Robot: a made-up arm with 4 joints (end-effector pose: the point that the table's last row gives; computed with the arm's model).
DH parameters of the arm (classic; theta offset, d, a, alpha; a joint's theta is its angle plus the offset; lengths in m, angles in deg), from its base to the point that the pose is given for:
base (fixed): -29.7 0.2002 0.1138 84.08
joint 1: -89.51 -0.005 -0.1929 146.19
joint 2: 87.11 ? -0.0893 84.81
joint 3: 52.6 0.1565 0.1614 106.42
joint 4: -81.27 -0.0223 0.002 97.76
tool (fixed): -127.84 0.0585 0 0
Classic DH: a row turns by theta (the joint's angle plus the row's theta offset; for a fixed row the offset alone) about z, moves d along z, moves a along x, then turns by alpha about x.
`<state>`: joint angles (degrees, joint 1 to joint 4).
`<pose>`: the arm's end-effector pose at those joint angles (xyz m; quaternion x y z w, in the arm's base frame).
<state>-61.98 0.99 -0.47 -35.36</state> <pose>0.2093 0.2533 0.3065 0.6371 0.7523 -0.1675 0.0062</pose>
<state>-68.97 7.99 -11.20 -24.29</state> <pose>0.2095 0.2235 0.3375 -0.5697 -0.8171 0.0868 0.0166</pose>
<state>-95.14 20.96 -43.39 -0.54</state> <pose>0.2725 0.1088 0.3758 -0.5378 -0.7950 -0.2278 0.1641</pose>
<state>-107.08 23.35 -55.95 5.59</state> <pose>0.3011 0.0611 0.3566 -0.5805 -0.7086 -0.3298 0.2285</pose>
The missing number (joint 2, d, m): 0.2216
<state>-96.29 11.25 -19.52 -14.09</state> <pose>0.2816 0.1636 0.3486 -0.5448 -0.8148 0.0073 0.1981</pose>
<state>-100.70 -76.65 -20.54 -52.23</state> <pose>0.4198 0.1887 0.1518 0.8159 0.5614 0.0819 0.1114</pose>
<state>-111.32 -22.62 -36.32 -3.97</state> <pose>0.3222 0.1530 0.2542 0.6588 0.7353 0.1549 0.0372</pose>
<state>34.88 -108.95 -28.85 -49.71</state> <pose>0.1455 0.3517 0.3612 -0.0665 0.0092 0.5091 0.8581</pose>
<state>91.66 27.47 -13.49 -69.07</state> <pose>0.2015 0.1231 -0.0814 0.4612 0.4513 -0.0238 0.7636</pose>
